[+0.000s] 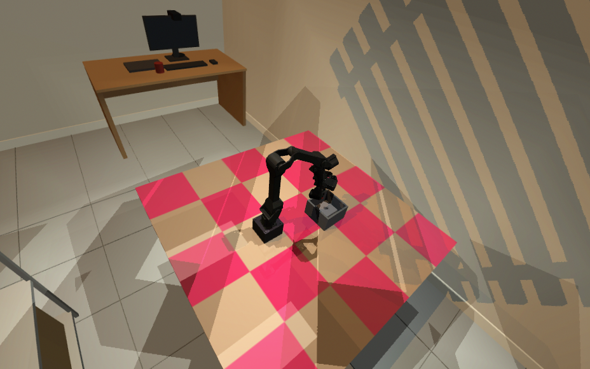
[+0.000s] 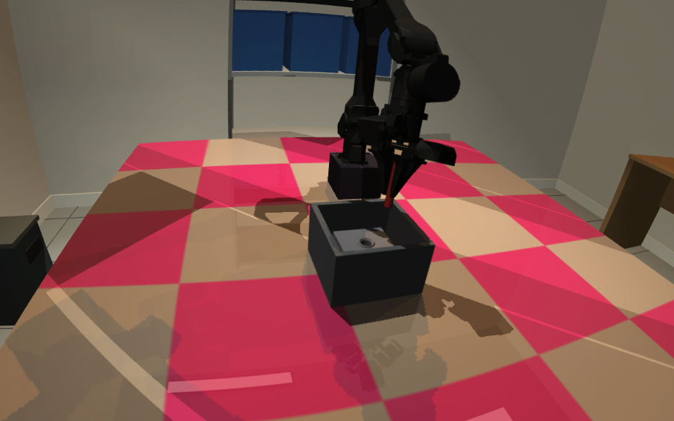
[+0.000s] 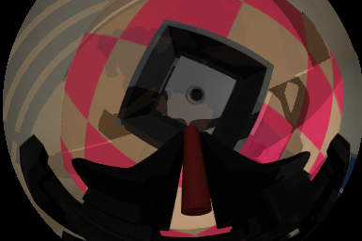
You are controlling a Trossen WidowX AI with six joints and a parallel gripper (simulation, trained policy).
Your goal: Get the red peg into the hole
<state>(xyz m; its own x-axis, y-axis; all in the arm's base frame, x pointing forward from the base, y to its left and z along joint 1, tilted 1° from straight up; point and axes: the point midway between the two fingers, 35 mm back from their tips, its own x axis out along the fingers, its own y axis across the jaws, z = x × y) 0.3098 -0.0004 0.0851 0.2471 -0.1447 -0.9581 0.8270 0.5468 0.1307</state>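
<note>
Now: gripper tip 10 mm past the red peg, 10 mm to the right of it and 20 mm below it. From my gripper tip the other things lie so: dark box 20 mm ahead, 30 mm to the right, 110 mm below; then grey plate 20 mm ahead, 30 mm to the right, 90 mm below.
</note>
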